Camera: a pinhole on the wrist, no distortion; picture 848 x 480 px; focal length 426.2 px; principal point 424.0 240.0 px. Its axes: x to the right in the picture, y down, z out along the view. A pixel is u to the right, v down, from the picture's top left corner.
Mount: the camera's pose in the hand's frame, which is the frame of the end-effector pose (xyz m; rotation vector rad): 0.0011 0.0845 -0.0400 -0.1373 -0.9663 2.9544
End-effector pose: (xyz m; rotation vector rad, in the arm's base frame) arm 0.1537 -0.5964 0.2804 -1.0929 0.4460 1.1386
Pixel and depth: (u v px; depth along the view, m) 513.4 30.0 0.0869
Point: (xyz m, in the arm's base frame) 0.0704 -0.5617 0.2917
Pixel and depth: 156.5 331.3 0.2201
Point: 0.2554 -0.4351 0.2852
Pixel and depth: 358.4 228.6 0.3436
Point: 0.2081 -0.3740 0.4256
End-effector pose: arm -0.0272 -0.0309 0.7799 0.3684 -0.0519 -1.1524
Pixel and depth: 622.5 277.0 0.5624
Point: -0.4777 0.0601 1.0828
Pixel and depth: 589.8 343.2 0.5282
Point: -0.4787 0.0083 0.9937
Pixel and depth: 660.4 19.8 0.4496
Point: -0.2275 0.1227 1.2421
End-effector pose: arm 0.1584 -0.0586 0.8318 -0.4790 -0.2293 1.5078
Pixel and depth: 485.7 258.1 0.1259
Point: 0.1256 -0.0780 0.8831
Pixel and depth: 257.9 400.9 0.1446
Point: 0.1833 -0.0075 0.8890
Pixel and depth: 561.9 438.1 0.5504
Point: 0.4321 -0.2424 1.2671
